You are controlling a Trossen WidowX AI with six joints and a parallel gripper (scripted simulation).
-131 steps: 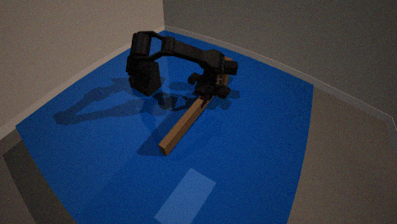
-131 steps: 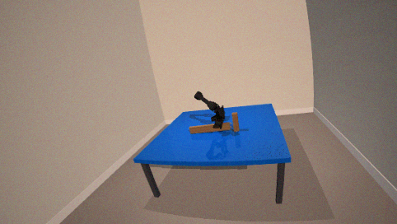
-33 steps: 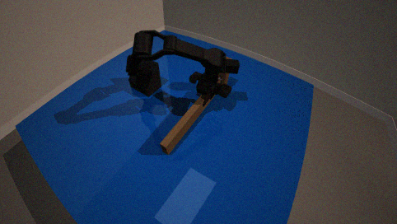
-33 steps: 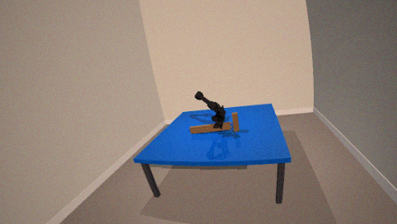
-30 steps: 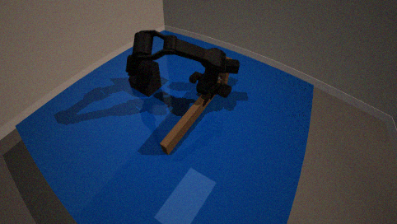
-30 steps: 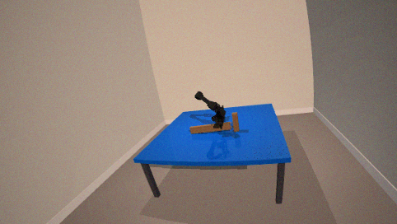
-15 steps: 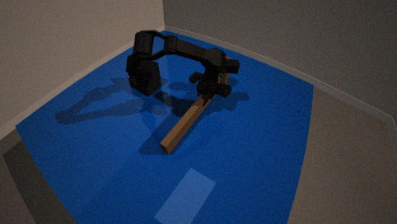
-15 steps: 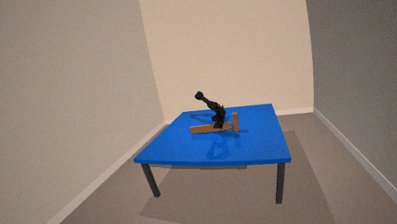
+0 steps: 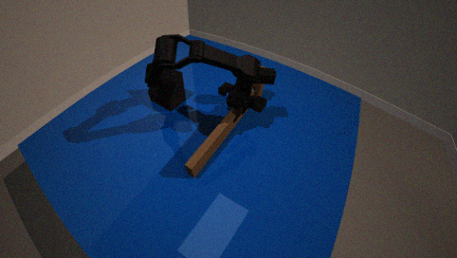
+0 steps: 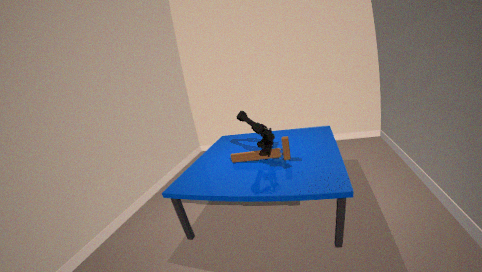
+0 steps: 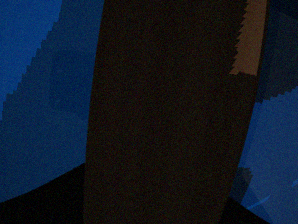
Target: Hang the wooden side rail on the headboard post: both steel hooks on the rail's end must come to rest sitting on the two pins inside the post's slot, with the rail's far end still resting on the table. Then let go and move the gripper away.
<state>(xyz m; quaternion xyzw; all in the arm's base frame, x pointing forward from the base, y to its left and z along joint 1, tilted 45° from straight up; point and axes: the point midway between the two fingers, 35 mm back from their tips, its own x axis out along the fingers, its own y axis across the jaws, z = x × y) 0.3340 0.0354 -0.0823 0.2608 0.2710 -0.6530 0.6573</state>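
Now: the headboard post 140 mm to the left of my gripper tip and 40 mm above it.
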